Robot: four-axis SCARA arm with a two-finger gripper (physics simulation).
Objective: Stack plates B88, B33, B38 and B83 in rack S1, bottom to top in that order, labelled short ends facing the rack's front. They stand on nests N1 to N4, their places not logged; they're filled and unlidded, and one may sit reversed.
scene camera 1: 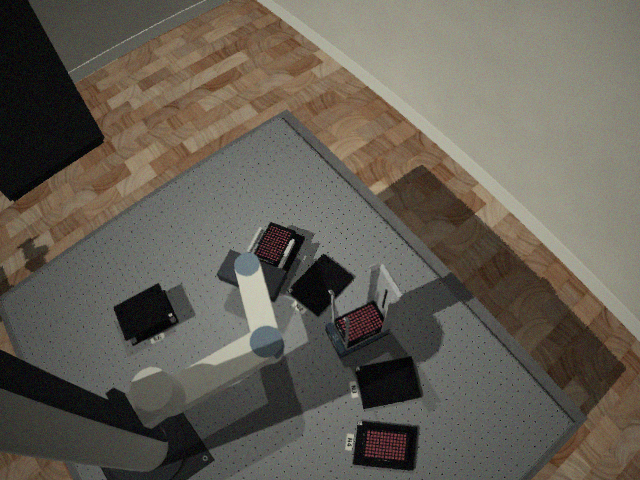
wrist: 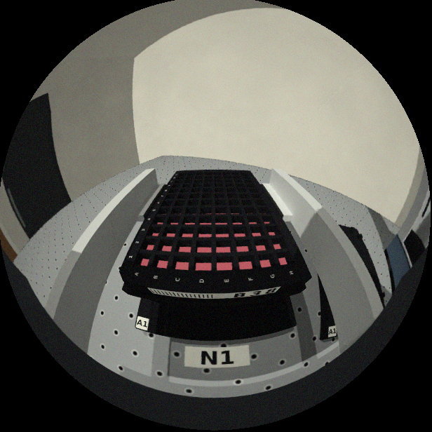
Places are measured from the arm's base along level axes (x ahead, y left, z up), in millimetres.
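Pixels of known places: gripper, fingertip midpoint: (scene camera 1: 277,234); arm's base at its link origin: (scene camera 1: 146,446).
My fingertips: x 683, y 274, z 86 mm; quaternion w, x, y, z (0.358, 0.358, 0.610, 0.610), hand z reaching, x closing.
For each thing: its top centre in the pictures, then the offset to it from my fingertips. "spot": a spot on its surface instead. Level surfaces: height alone.
- Plate B38 at its top centre: (scene camera 1: 273,242) 6 mm down, 23 mm back, 13 mm right
- Rack S1 at a spot on its surface: (scene camera 1: 337,342) spot: 24 mm down, 63 mm back, 369 mm right
- N4 label at a spot on its surface: (scene camera 1: 349,442) spot: 71 mm down, 207 mm back, 605 mm right
- N3 at its top centre: (scene camera 1: 388,381) 52 mm down, 19 mm back, 541 mm right
- black block-like object at its top centre: (scene camera 1: 140,310) 4 mm down, 468 mm back, 53 mm left
- grey perforated table at its surface level: 73 mm down
- tall white panel at a spot on its surface: (scene camera 1: 385,289) spot: 156 mm up, 84 mm ahead, 378 mm right
Plate B38 (scene camera 1: 275,241) (wrist: 215,250) is between the fingers of my gripper (scene camera 1: 272,246) (wrist: 213,176), which is shut on it. It is level, with pink-filled wells and its labelled short end toward the wrist camera, raised a little above nest N1 (wrist: 215,320). Rack S1 (scene camera 1: 337,342) (wrist: 398,260) has a blue base and upright guides; a pink-filled plate (scene camera 1: 361,322) sits in it, its label unreadable and anything beneath it hidden. Another pink-filled plate (scene camera 1: 385,445) sits at the N4 label (scene camera 1: 349,442), its own label unreadable. Nests N2 (scene camera 1: 323,284) and N3 (scene camera 1: 388,383) look bare black.
A black block-like object (scene camera 1: 146,314) stands on the left of the grey perforated table (scene camera 1: 196,227), beside a small label. A tall white panel (scene camera 1: 385,289) stands by the rack. Nest N2 lies between the held plate and the rack. The arm's column is at the lower left.
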